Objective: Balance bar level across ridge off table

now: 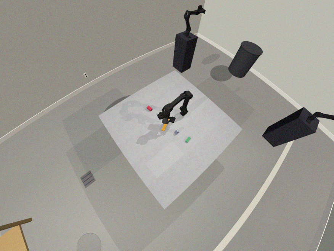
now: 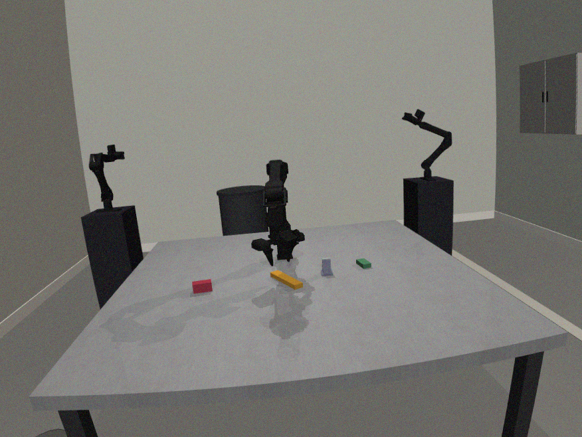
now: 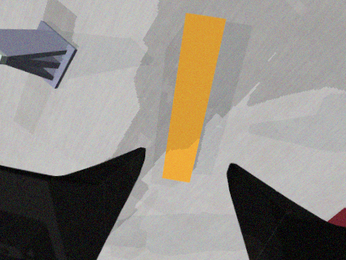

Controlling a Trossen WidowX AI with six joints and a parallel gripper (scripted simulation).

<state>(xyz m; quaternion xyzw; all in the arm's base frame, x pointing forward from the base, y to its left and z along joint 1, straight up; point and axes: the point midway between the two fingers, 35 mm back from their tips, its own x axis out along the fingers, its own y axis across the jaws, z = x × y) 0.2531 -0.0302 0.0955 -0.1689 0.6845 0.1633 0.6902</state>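
The orange bar lies 2 cm ahead of my gripper tip, 1 cm to the left of it and 5 cm below it. From my gripper tip the other things lie so: red block (3 cm ahead, 28 cm to the right, 4 cm below); then green block (6 cm behind, 32 cm to the left, 5 cm below).
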